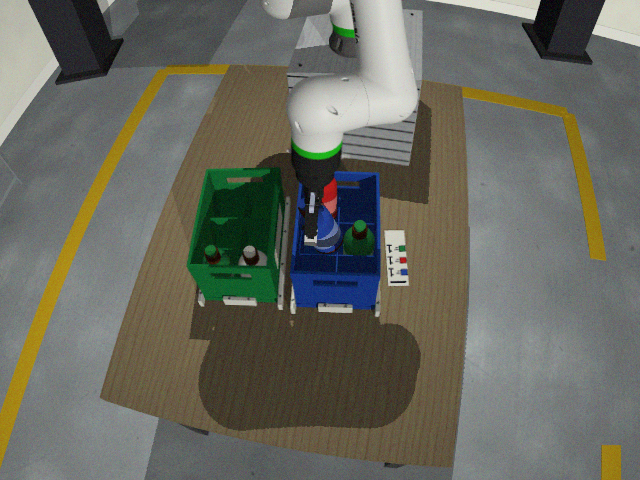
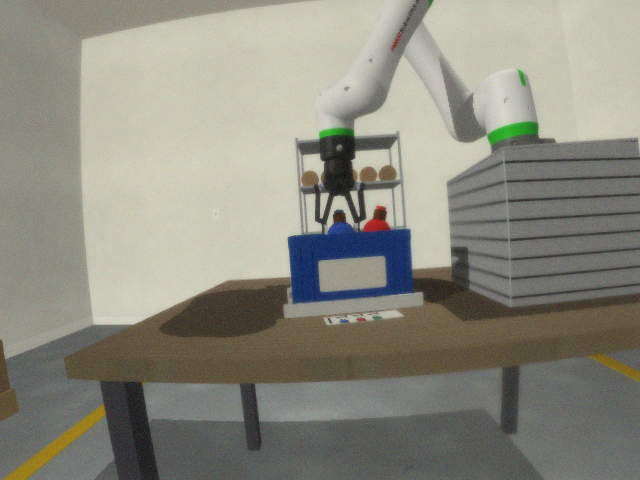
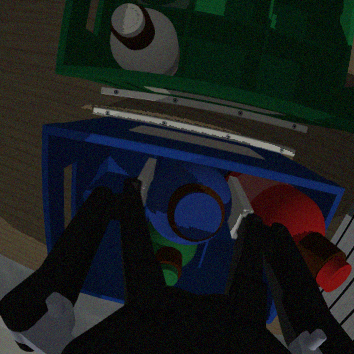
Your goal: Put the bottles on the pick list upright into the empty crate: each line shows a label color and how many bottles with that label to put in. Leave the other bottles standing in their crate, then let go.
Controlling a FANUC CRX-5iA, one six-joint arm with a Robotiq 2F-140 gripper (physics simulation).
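Frame: origin at the arm's base, x left, y up, z ahead, level; millimetres.
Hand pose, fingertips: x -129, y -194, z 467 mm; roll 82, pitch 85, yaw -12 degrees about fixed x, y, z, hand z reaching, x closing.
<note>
After its pixels a point has its place.
My gripper [image 2: 340, 226] [image 3: 190, 179] {x -129, y -194, z 467 mm} is shut on the blue bottle [image 1: 327, 233] {x -94, y -166, z 497 mm} [image 2: 340, 228] {x -89, y -141, z 475 mm} [image 3: 196, 216] {x -142, y -94, z 466 mm}, which is upright inside the blue crate [image 1: 336, 292] {x -78, y -238, z 606 mm} [image 2: 300, 268] {x 14, y -222, z 590 mm} [image 3: 46, 175] {x -128, y -153, z 597 mm}. Whether its base touches the crate floor is hidden. The red bottle [image 1: 330, 193] {x -85, y -147, z 403 mm} [image 2: 376, 225] {x -75, y -139, z 384 mm} [image 3: 287, 207] {x -135, y -139, z 389 mm} stands in the crate beside one finger. The green bottle [image 1: 358, 242] {x -25, y -204, z 500 mm} [image 3: 170, 276] {x -26, y -165, z 473 mm} stands across from the blue one. The pick list [image 1: 395, 238] {x 80, y -326, z 418 mm} [image 2: 391, 314] {x 83, y -326, z 414 mm} shows one green, one red and one blue. The green crate [image 1: 237, 287] {x -304, y -251, z 584 mm} [image 3: 62, 62] {x -224, y -153, z 582 mm} holds a green-capped bottle [image 1: 212, 254] {x -348, y -167, z 543 mm} and a white bottle [image 1: 251, 256] {x -259, y -169, z 549 mm} [image 3: 150, 50] {x -249, y -204, z 521 mm}.
The two crates stand side by side on the wooden table [image 1: 170, 372] {x -479, y -328, z 777 mm} [image 2: 248, 356] {x 220, y -328, z 693 mm}, with pale rails [image 1: 282, 258] {x -206, y -297, z 484 mm} [image 3: 200, 135] between them. The arm's grey ribbed pedestal [image 1: 382, 144] {x 65, y -251, z 157 mm} [image 2: 568, 222] {x 172, y -160, z 34 mm} stands behind the blue crate. A shelf rack [image 2: 297, 155] stands at the far wall.
</note>
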